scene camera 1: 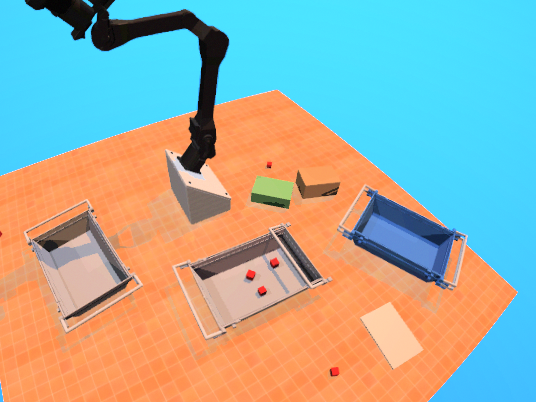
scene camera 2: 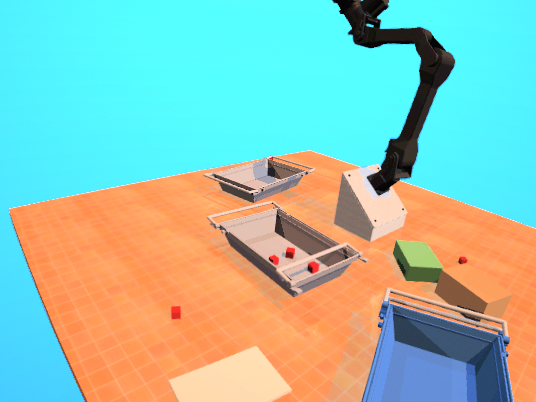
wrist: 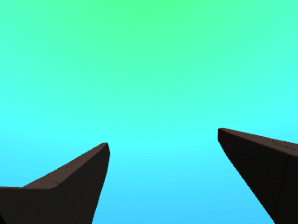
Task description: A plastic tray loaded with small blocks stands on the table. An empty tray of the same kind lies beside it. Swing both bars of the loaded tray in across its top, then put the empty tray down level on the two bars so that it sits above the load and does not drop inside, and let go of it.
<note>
My gripper is open and holds nothing. Also in view: a grey tray, a brown box, a beige sheet and a green box.
</note>
